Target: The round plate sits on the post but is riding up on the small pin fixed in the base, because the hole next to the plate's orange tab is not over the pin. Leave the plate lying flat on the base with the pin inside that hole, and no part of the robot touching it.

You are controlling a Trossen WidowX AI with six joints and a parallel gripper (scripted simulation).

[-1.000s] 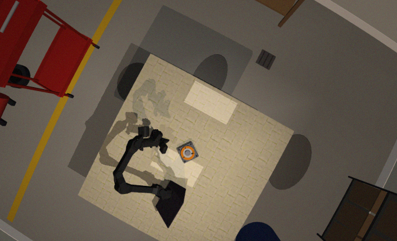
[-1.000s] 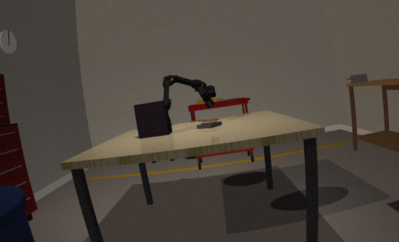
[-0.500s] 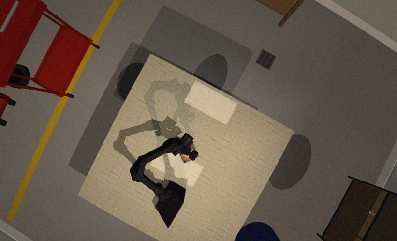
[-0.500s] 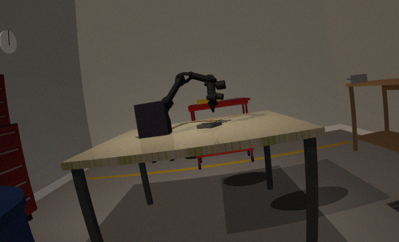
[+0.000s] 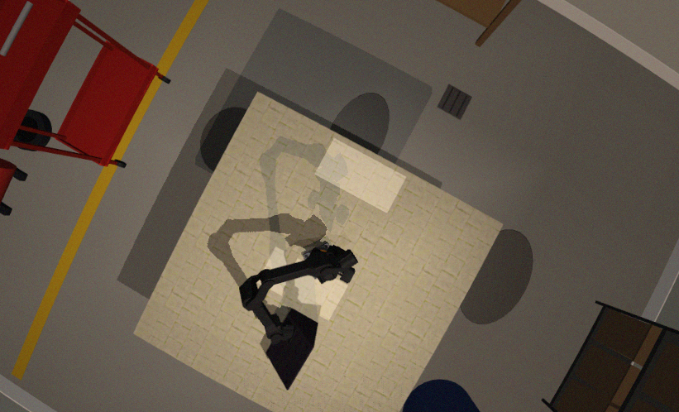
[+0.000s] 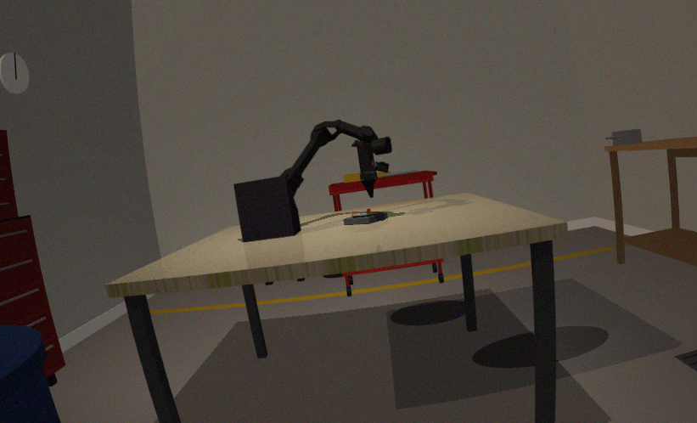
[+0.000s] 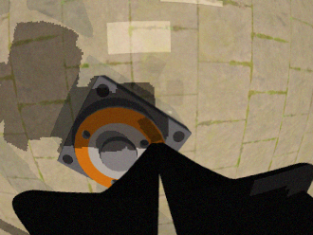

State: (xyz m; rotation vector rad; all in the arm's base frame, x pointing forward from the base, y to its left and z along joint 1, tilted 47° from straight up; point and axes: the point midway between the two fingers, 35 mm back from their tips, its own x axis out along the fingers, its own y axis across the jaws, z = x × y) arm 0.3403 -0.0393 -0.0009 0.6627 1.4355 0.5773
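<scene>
Now: gripper tip 50 mm above the round plate, 30 mm past it and 20 mm to the right of it. Round my gripper tip: square grey base 70 mm below, 40 mm to the left, 30 mm behind.
</scene>
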